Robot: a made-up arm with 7 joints. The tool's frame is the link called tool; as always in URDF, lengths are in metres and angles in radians. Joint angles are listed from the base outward.
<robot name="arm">
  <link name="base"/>
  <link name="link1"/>
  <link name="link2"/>
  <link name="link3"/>
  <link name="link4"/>
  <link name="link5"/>
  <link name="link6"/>
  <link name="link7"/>
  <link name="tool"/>
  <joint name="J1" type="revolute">
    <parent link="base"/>
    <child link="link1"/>
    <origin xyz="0 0 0.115" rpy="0 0 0"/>
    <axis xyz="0 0 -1"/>
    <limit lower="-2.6" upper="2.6"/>
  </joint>
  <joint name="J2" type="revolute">
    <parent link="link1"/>
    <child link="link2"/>
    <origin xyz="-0.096 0.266 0.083" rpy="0 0 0"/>
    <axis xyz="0 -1 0"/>
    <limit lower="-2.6" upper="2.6"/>
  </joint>
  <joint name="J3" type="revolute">
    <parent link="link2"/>
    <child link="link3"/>
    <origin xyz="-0.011 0.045 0.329" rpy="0 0 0"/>
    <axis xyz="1 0 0"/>
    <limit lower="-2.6" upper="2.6"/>
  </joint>
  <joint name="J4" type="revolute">
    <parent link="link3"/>
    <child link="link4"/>
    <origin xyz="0.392 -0.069 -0.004" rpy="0 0 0"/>
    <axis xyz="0 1 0"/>
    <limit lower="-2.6" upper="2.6"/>
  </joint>
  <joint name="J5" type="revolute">
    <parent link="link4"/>
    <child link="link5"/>
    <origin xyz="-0.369 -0.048 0.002" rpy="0 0 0"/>
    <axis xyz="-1 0 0"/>
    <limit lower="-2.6" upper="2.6"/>
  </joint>
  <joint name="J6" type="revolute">
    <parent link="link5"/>
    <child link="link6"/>
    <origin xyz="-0.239 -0.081 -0.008" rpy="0 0 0"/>
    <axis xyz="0 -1 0"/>
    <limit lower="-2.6" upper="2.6"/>
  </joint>
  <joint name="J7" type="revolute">
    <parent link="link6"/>
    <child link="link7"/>
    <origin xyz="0.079 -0.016 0.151" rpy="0 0 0"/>
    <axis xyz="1 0 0"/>
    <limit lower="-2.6" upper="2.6"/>
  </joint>
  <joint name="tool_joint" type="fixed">
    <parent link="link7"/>
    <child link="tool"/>
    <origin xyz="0.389 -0.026 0.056" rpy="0 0 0"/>
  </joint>
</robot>
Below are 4 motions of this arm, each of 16 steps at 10 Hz.
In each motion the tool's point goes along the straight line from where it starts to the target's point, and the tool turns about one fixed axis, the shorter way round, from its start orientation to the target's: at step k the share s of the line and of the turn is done. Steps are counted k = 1, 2, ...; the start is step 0. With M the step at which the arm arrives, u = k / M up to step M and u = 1 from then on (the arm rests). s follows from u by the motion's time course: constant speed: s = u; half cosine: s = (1 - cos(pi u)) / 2; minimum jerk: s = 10 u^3 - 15 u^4 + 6 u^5.
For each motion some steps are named. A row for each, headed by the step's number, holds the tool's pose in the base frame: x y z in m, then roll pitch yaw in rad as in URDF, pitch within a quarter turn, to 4 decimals.
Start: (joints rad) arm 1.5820 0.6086 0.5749 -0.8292 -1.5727 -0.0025 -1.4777
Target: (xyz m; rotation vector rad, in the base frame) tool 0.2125 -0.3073 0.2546 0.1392 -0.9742 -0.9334
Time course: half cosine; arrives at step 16
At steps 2, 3, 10, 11, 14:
2: 0.1426 -0.1398 0.4206 1.5117 -1.1099 -2.6128
3: 0.1459 -0.1478 0.4126 1.4431 -1.1091 -2.5204
10: 0.1901 -0.2535 0.3079 0.8088 -0.8905 -1.5656
11: 0.1963 -0.2686 0.2929 0.7668 -0.8403 -1.4756
14: 0.2097 -0.3007 0.2612 0.7050 -0.7268 -1.3082

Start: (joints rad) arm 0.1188 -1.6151 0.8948 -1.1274 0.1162 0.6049 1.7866
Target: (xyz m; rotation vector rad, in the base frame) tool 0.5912 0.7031 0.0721 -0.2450 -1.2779 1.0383
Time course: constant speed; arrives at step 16
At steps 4, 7, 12, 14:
4: 0.1685 0.3660 0.2197 1.4961 -0.6667 -0.8379
7: 0.2741 0.4503 0.1828 1.2336 -1.0491 -0.6031
12: 0.4503 0.5907 0.1213 -0.5756 -1.2065 1.1645
14: 0.5207 0.6469 0.0967 -0.9452 -0.9823 1.5171

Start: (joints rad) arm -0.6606 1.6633 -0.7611 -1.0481 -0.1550 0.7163 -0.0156
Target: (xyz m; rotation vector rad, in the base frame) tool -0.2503 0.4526 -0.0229 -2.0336 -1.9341 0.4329
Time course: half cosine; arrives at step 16
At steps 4, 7, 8, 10, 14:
4: -0.3917 -0.2089 -0.0311 -3.0580 0.1905 2.8975
7: -0.3493 -0.0105 -0.0287 -2.9855 0.0877 2.4899
8: -0.3331 0.0651 -0.0277 -2.9480 0.0576 2.3336
10: -0.3014 0.2134 -0.0259 -2.8631 0.0170 2.0248
14: -0.2566 0.4231 -0.0233 -2.7311 0.0075 1.5849

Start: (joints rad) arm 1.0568 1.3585 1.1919 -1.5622 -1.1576 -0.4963 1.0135
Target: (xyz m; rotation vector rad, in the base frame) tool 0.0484 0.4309 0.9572 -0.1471 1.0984 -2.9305
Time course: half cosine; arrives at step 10
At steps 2, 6, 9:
2: 0.2401 0.3466 0.8020 -1.0412 -0.3251 2.8847
6: 0.1216 0.3987 0.8979 -0.8489 -0.1654 3.0612
9: 0.0536 0.4286 0.9530 -0.7284 -0.0901 -3.1094

